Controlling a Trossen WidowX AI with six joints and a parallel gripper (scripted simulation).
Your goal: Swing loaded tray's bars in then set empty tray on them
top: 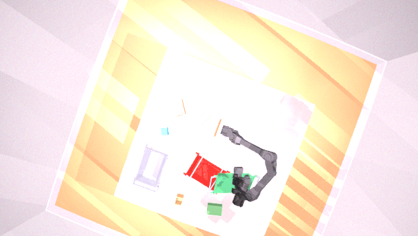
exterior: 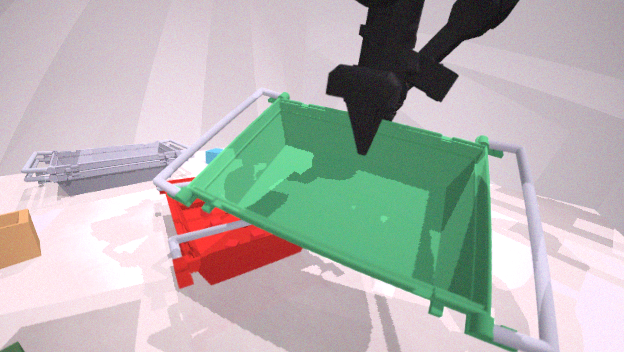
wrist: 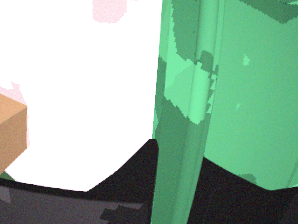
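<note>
The green tray is 80 mm ahead of my gripper tip and 20 mm to the left of it. Round my gripper tip: brown box: 380 mm ahead, 310 mm to the right, 140 mm below; blue cube: 600 mm to the right, 130 mm below, 100 mm behind.
</note>
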